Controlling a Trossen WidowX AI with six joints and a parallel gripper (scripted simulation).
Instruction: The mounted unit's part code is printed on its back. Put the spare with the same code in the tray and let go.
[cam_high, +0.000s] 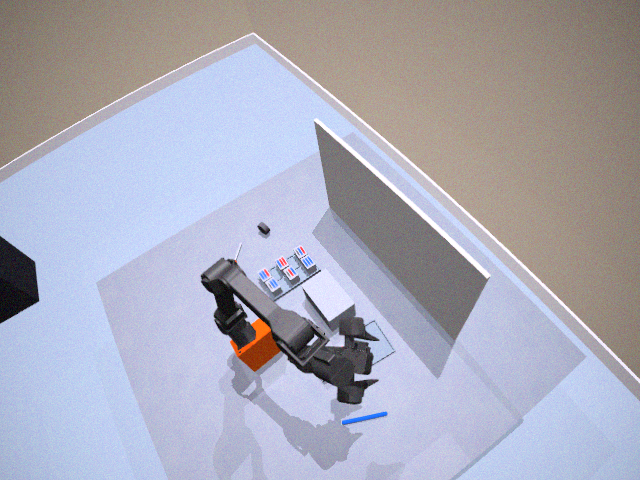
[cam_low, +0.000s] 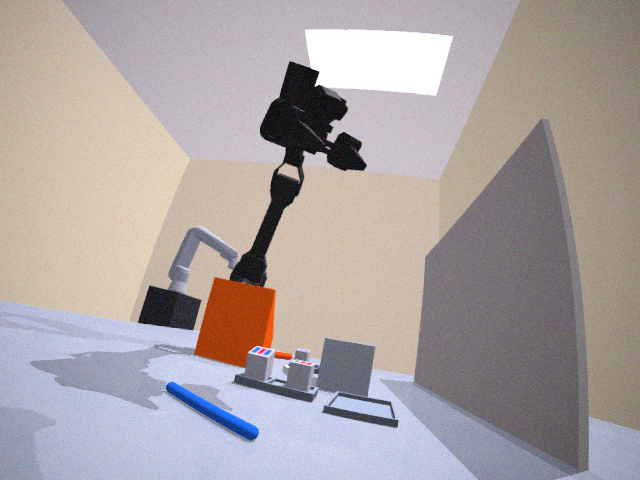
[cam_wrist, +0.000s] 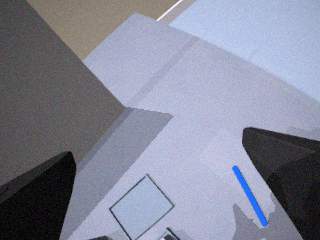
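The spare is 11 cm behind my gripper tip, 13 cm to the left of it and 30 cm below it. Round my gripper tip: blue rod (8 cm behind, 6 cm to the right, 34 cm below); shallow tray (7 cm ahead, 14 cm to the left, 34 cm below); dark rack (7 cm behind, 14 cm to the left, 33 cm below).
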